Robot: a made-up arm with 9 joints.
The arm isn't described. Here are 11 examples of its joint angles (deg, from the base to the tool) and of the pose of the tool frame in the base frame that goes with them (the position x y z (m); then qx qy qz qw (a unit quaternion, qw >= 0)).
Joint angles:
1: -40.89 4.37 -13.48 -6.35 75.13 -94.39 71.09 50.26 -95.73
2: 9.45 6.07 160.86 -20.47 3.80 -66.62 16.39 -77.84 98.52
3: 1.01 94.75 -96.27 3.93 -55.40 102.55 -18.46 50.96 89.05
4: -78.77 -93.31 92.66 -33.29 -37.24 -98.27 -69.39 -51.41 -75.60
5: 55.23 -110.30 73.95 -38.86 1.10 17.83 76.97 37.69 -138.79
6: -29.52 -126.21 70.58 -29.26 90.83 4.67 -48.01 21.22 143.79
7: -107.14 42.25 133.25 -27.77 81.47 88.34 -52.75 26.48 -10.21
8: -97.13 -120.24 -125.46 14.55 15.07 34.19 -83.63 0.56 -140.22
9: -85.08 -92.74 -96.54 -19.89 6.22 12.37 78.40 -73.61 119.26
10: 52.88 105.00 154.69 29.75 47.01 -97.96 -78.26 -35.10 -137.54
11: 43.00 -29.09 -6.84 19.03 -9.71 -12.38 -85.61 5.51 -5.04
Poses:
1: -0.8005 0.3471 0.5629 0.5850 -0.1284 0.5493 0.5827
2: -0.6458 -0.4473 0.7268 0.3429 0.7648 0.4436 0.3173
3: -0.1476 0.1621 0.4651 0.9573 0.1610 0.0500 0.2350
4: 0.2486 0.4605 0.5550 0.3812 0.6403 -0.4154 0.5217
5: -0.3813 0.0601 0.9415 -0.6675 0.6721 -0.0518 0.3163
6: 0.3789 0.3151 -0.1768 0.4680 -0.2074 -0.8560 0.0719
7: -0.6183 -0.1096 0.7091 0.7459 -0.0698 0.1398 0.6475
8: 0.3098 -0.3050 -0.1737 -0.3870 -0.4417 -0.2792 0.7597
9: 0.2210 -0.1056 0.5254 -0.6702 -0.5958 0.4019 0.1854
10: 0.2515 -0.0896 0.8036 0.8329 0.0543 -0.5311 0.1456
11: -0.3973 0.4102 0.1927 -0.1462 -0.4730 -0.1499 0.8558
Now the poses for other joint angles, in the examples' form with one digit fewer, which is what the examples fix.
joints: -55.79 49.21 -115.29 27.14 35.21 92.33 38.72 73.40 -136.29
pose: -0.072 0.461 0.174 0.408 0.156 -0.509 0.742
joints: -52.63 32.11 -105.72 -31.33 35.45 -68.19 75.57 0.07 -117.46
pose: -0.766 -0.310 0.221 -0.149 0.271 0.568 0.763
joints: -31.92 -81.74 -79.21 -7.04 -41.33 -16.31 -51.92 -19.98 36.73
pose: -0.730 0.371 0.173 0.950 -0.087 0.088 0.286
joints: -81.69 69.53 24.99 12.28 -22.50 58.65 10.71 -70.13 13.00
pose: -0.639 0.377 0.608 0.944 -0.130 0.046 0.301
